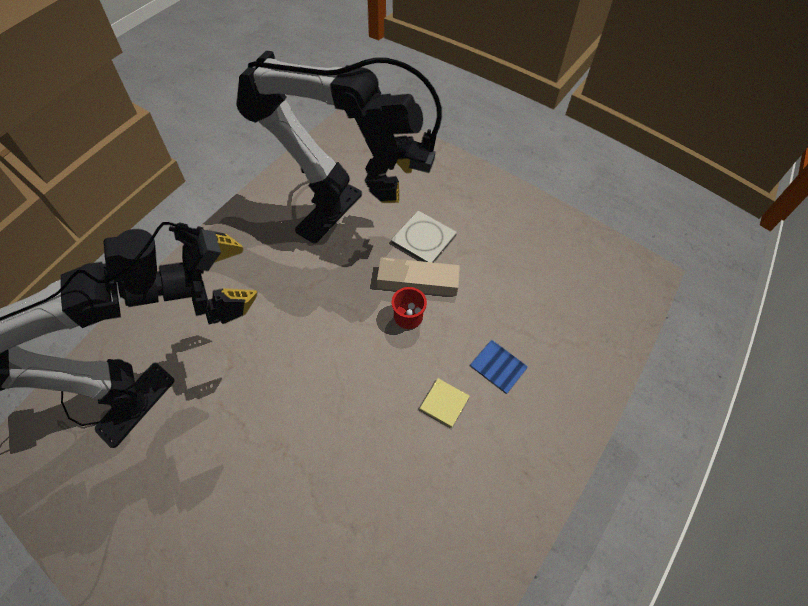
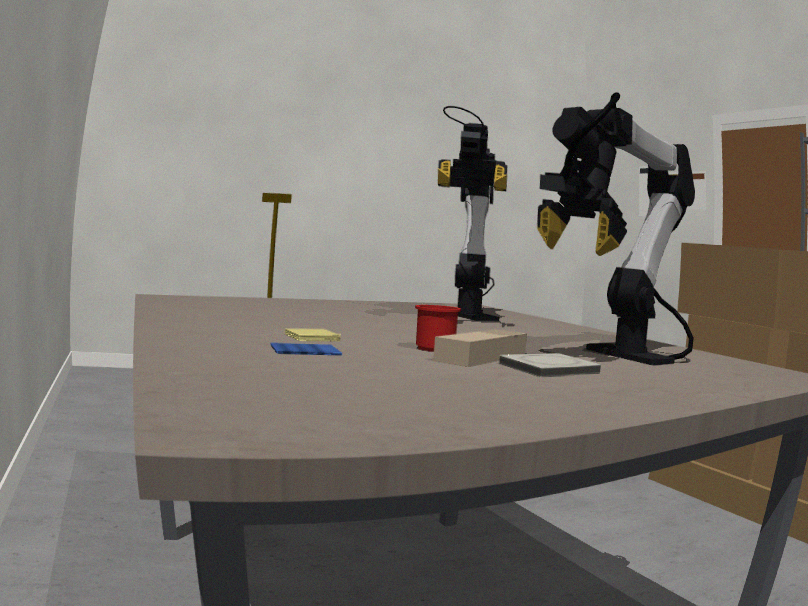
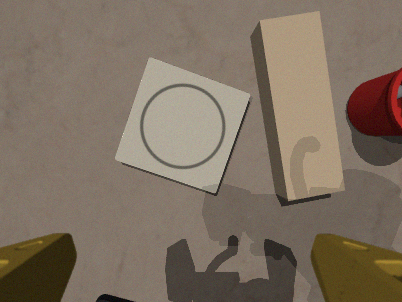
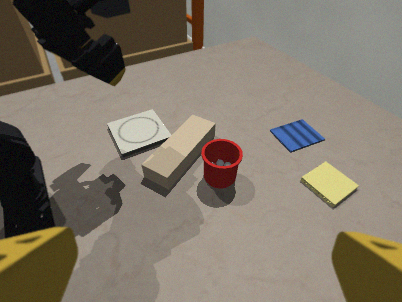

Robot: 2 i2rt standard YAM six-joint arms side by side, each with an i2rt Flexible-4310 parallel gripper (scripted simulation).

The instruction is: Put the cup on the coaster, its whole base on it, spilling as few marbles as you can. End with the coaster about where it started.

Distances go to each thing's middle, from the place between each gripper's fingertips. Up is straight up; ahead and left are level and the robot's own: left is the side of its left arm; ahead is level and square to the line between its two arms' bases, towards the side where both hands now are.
Labels:
Now: the red cup (image 2: 432,320) 170 mm to the right of my left hand (image 2: 573,251), 150 mm below it and 150 mm ahead of it. Round my left hand: tan wooden block (image 1: 435,278) (170 mm below, 110 mm ahead, 80 mm to the right).
The red cup is 28 cm below my right hand (image 1: 249,270), 23 cm to the left of it and 17 cm ahead of it. From my right hand the other things lie so: tan wooden block (33 cm to the left, 30 cm below, 13 cm ahead).

